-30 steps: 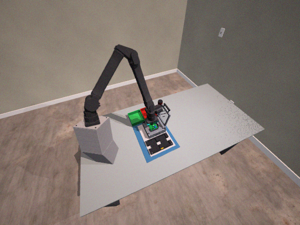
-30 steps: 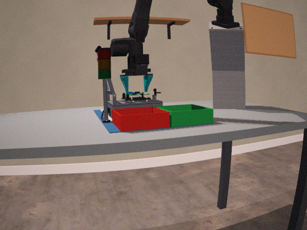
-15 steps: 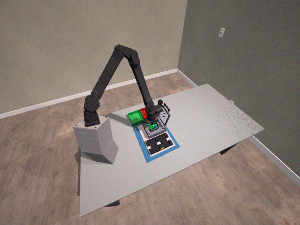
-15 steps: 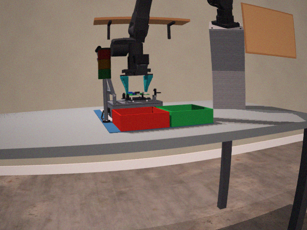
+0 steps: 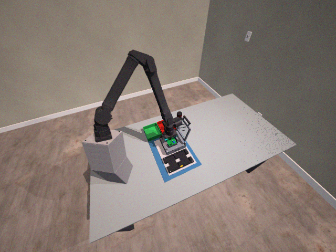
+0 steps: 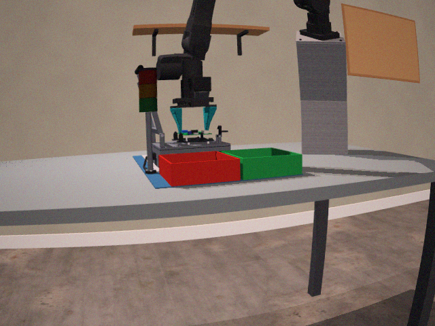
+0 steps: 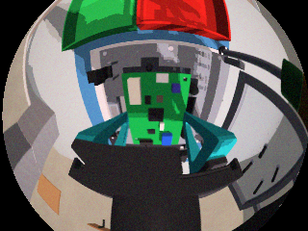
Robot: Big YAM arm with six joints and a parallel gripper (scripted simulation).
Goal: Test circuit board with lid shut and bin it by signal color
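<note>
Now: the green circuit board right at my hand. Also, from my hand: tester lid (120 mm ahead, 10 mm to the right, 90 mm above); then tester plate (10 mm ahead, 10 mm to the left, 20 mm below); then latch hook (60 mm behind, 60 mm to the left).
</note>
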